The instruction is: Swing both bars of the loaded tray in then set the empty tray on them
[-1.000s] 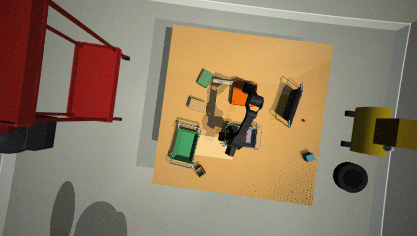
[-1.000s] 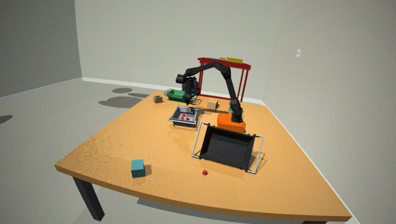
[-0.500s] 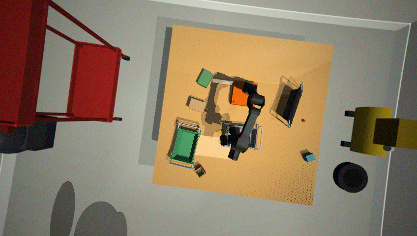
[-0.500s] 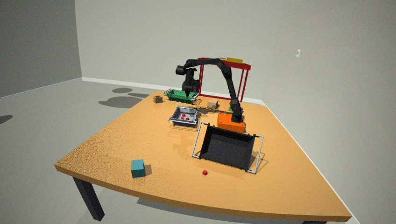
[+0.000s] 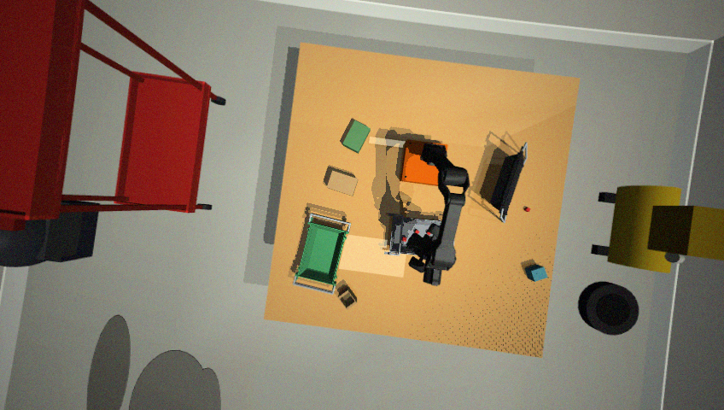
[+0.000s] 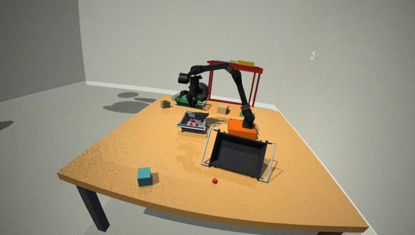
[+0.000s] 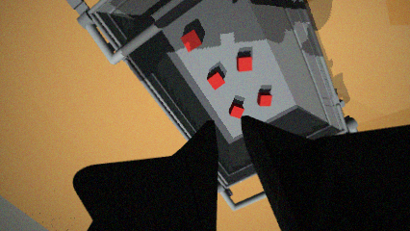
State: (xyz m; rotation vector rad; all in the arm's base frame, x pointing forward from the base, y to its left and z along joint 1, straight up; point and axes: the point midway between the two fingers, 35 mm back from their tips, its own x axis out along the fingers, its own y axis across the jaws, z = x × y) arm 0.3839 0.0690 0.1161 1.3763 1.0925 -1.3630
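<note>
Right now my gripper tip is 36 cm past the black tray, 32 cm to the right of it and 6 cm above it. Round my gripper tip: green box: 37 cm behind, 40 cm to the right, 11 cm below; teal cube: 2 cm behind, 56 cm to the left, 11 cm below; red block: 29 cm behind, 45 cm to the left, 13 cm below.
</note>
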